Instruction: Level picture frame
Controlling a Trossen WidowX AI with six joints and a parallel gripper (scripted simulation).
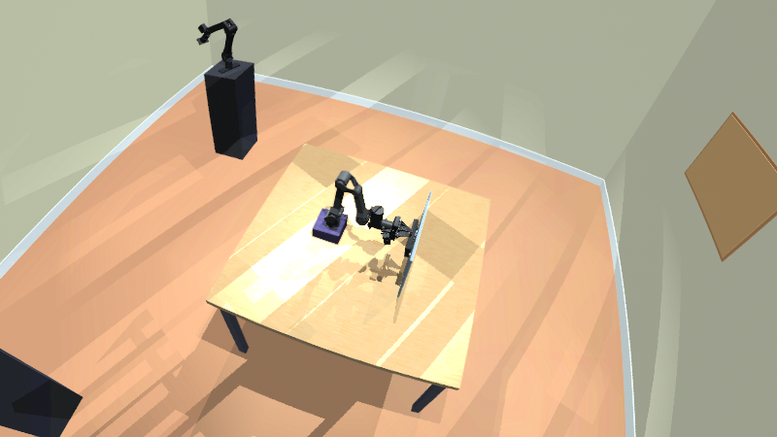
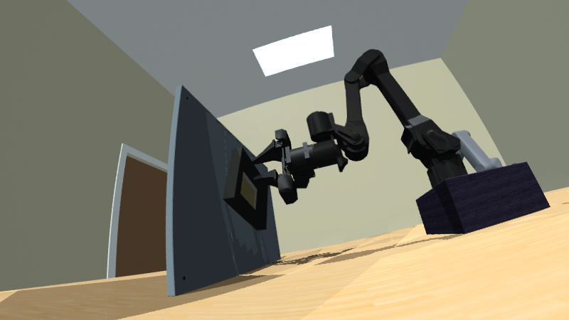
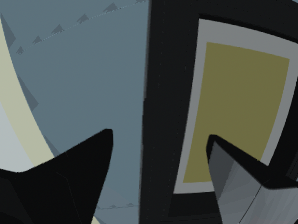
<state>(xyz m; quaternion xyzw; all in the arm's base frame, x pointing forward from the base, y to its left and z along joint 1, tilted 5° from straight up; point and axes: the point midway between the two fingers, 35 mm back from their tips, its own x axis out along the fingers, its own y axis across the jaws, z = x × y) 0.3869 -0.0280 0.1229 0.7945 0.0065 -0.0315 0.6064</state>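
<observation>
Right now my gripper tip is 1 cm short of the picture frame, 1 cm to the right of it and 5 cm above it. The rest, counted from my gripper tip: wall panel: 2 cm ahead, 7 cm below.
</observation>
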